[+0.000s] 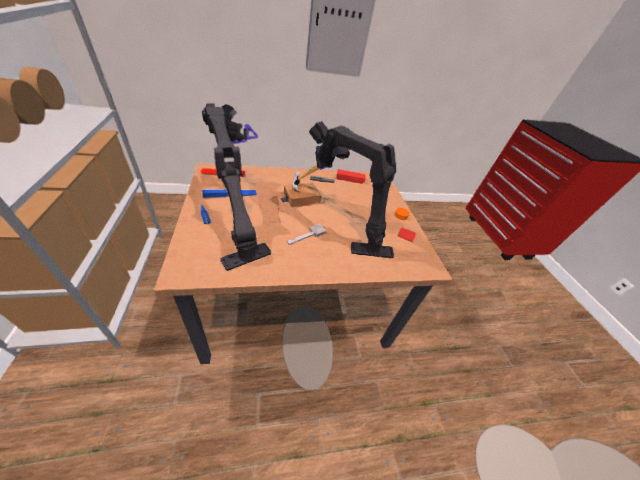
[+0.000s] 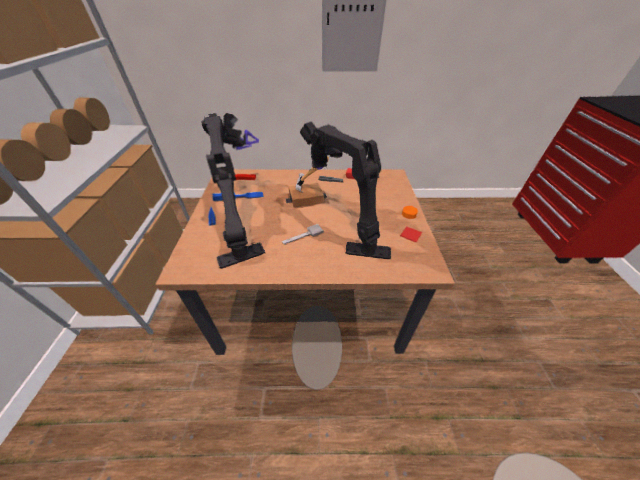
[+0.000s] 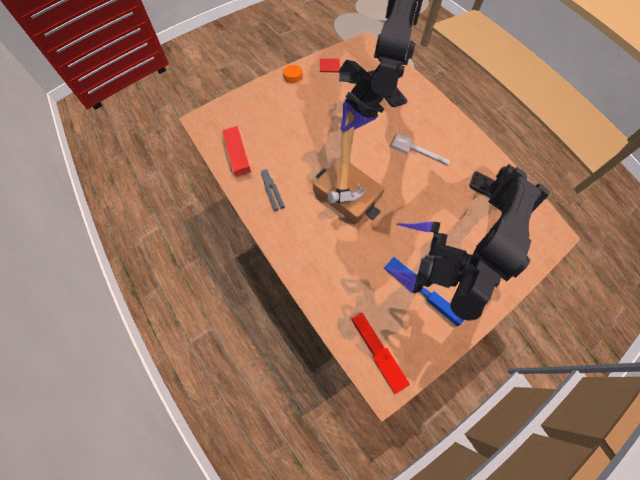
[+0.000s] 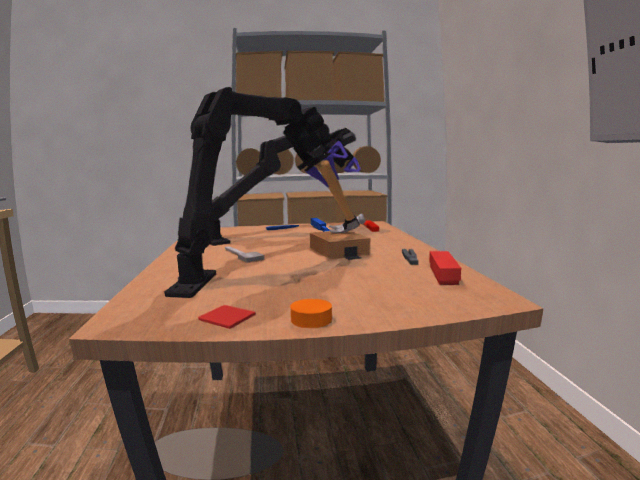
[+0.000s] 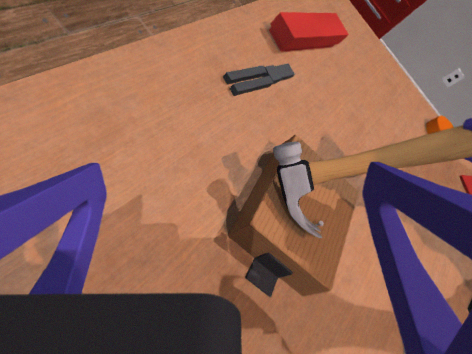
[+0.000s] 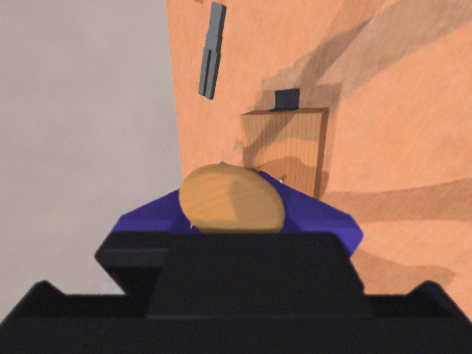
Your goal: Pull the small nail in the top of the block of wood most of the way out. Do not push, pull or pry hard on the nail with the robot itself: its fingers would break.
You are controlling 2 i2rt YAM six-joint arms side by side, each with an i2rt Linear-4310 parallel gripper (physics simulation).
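Places are measured from the left arm's base along level axes (x ahead, y left, z up), in centimetres.
Where they show: left gripper, fingertip midpoint: point(image 1: 252, 138) point(image 2: 254, 143) point(image 3: 392, 246) point(image 4: 353, 163) point(image 5: 234, 177); right gripper, fingertip midpoint: point(image 1: 320, 165) point(image 2: 319, 165) point(image 3: 345, 130) point(image 4: 333, 183) point(image 5: 462, 138); left arm's base, origin of the base link: point(image 1: 246, 256) point(image 2: 241, 255) point(image 4: 213, 240); right arm's base, origin of the base link: point(image 1: 371, 250) point(image 2: 368, 251) point(image 4: 192, 284).
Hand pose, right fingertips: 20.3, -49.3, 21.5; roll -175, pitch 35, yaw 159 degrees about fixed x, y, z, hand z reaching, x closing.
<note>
Things, the pixels of their top centre, and the offset from my right fingertips, as dx, dy, dz. "*": a spot on its surface instead.
- wood block, middle of its top: point(image 5: 318, 202) point(image 6: 272, 168) point(image 3: 349, 183) point(image 4: 338, 231) point(image 1: 302, 188) point(image 2: 305, 189) +5.6, +5.2, -15.3
- small nail, middle of its top: point(image 5: 321, 223) point(image 6: 280, 181) +4.7, +7.7, -15.3
- Grey pliers, middle of its top: point(image 5: 264, 74) point(image 6: 209, 56) point(image 4: 410, 254) point(image 3: 271, 187) point(image 2: 330, 178) point(image 1: 322, 178) +15.6, -16.1, -20.1
- red box, middle of its top: point(image 5: 317, 24) point(image 4: 444, 259) point(image 3: 235, 147) point(image 1: 351, 173) +9.4, -33.5, -17.4
- grey spatula-like tool, middle of its top: point(image 4: 241, 250) point(image 3: 421, 150) point(image 1: 306, 233) point(image 2: 302, 233) -21.0, +20.0, -20.2
- orange disc, middle of its top: point(image 4: 310, 305) point(image 5: 447, 129) point(image 3: 292, 71) point(image 2: 410, 210) point(image 1: 402, 212) -31.8, -36.3, -18.7
- red square, surface spot: point(image 4: 227, 315) * -44.3, -27.3, -20.8
The wood block point(image 1: 305, 197) point(image 3: 364, 202) point(image 4: 330, 244) point(image 5: 280, 227) point(image 6: 285, 132) sits on the table between black brackets. The small nail point(image 5: 320, 223) point(image 6: 281, 180) shows its bright head at the block's top. My right gripper point(image 3: 353, 117) point(image 6: 236, 177) is shut on the handle of the claw hammer point(image 3: 346, 155) point(image 4: 338, 193) point(image 5: 390, 157). The handle leans up from the head, which is over the block. The claw tips are right beside the nail head; whether the nail is in the slot I cannot tell. My left gripper point(image 3: 395, 248) point(image 5: 234, 177) is open and empty, above the table beside the block.
Grey pliers point(image 3: 272, 190) point(image 5: 257, 79) and a red box point(image 3: 236, 150) point(image 5: 311, 32) lie beyond the block. A grey spatula-like tool point(image 1: 307, 235) lies in front. Blue point(image 3: 444, 308) and red point(image 3: 382, 353) tools lie near the left arm. An orange disc point(image 4: 311, 313) and red square point(image 4: 227, 315) lie near the right arm.
</note>
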